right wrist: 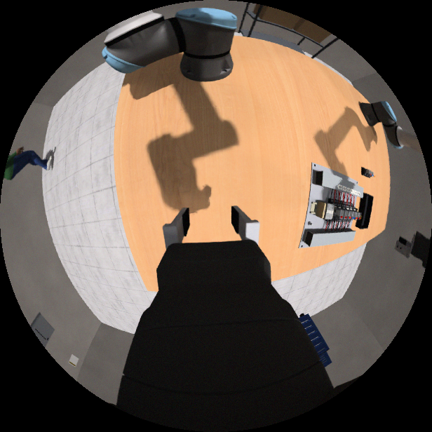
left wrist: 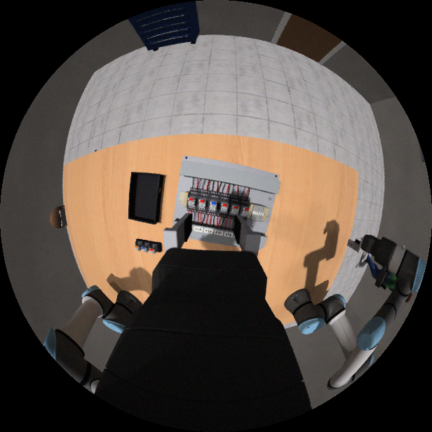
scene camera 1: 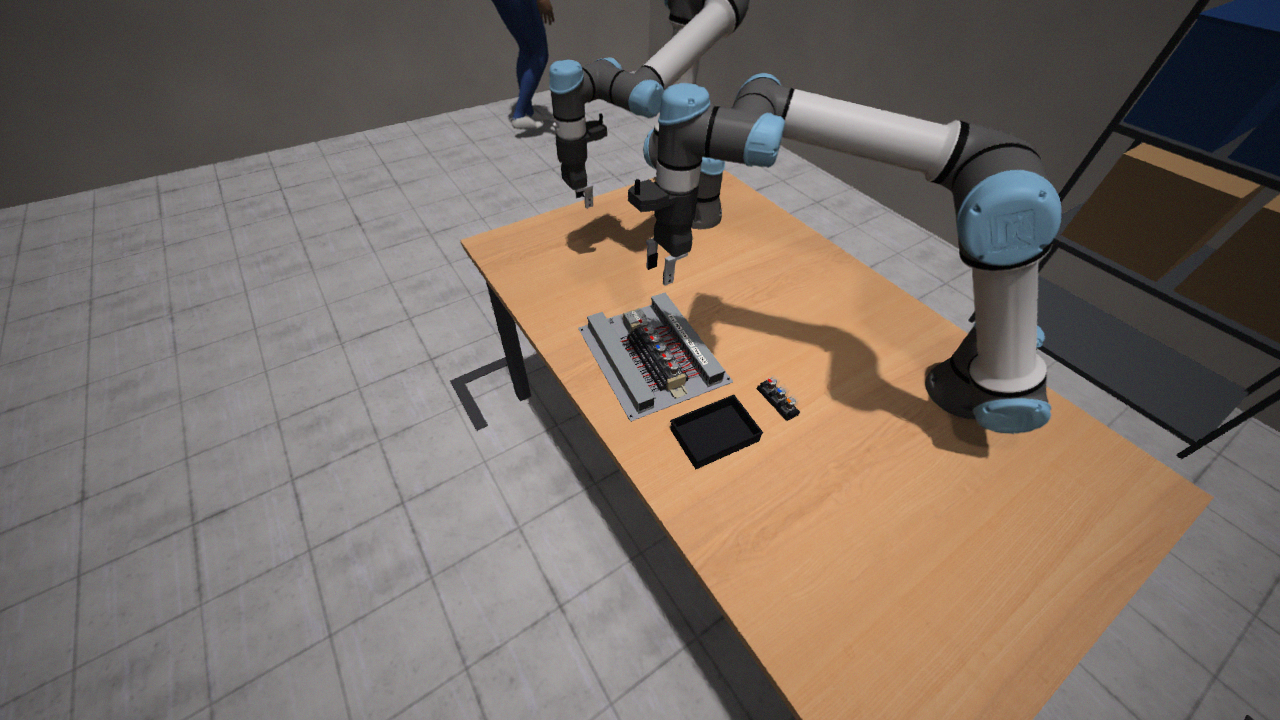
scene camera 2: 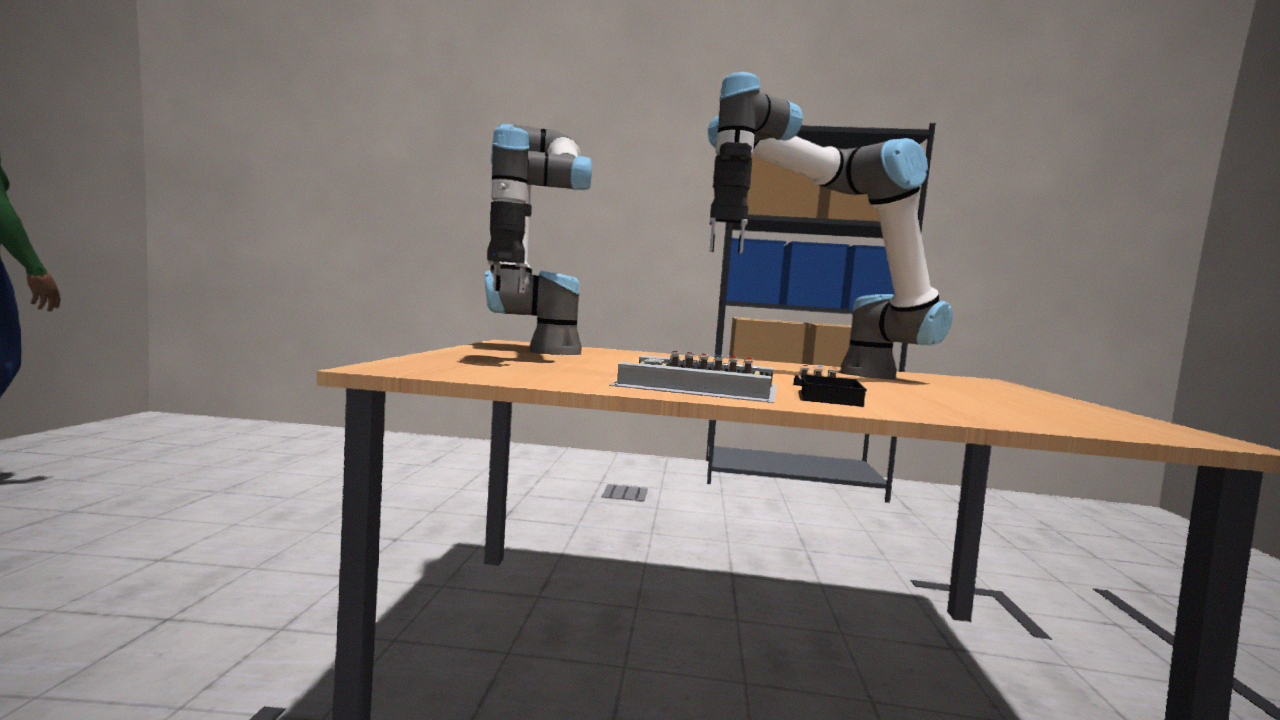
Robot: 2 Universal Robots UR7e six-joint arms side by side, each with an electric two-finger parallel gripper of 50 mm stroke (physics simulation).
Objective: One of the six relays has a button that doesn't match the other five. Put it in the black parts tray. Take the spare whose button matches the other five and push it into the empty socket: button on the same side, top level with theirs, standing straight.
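Seen in the pictures: left gripper, fingertip midpoint: (scene camera 1: 659, 275) (scene camera 2: 725, 252); right gripper, fingertip midpoint: (scene camera 1: 584, 201) (scene camera 2: 508, 291); left arm's base, origin of the base link: (scene camera 1: 959, 392) (scene camera 2: 867, 375); right arm's base, origin of the base link: (scene camera 1: 698, 215) (scene camera 2: 555, 352).
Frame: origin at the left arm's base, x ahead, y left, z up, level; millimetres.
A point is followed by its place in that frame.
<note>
A grey panel (scene camera 1: 702, 388) @(x 526, y -303, z 3 mm) (left wrist: 270, 199) (right wrist: 308, 220) holds a row of six relays. In the left wrist view, the third relay from the left (left wrist: 213, 205) has a blue button; the others look red. Three spares (scene camera 1: 778, 397) @(x 409, y -181, z 34 mm) (left wrist: 148, 246) stand in a short black strip, with orange, blue and red buttons from left to right in the left wrist view. The black parts tray (scene camera 1: 716, 432) @(x 569, y -188, z 3 mm) (scene camera 2: 832, 391) @(x 656, y -195, z 24 mm) (left wrist: 146, 197) is empty. My left gripper (scene camera 1: 660, 268) @(x 589, y -420, z 281 mm) (scene camera 2: 726, 248) @(x 589, y -420, z 281 mm) (left wrist: 212, 222) is open and empty, high above the panel's area. My right gripper (scene camera 1: 584, 197) @(x 530, y -901, z 169 mm) (scene camera 2: 512, 280) @(x 530, y -901, z 169 mm) (right wrist: 210, 215) is open and empty, far from the panel.
Grey wire ducts (scene camera 1: 619, 362) @(x 674, y -437, z 43 mm) run along both sides of the relay row. The spares strip and tray are close together beside the panel. The wooden table (scene camera 1: 859, 537) @(x 469, y 135, z 0 mm) carries both arm bases. A shelf rack stands behind it, and a person stands beyond its far end.
</note>
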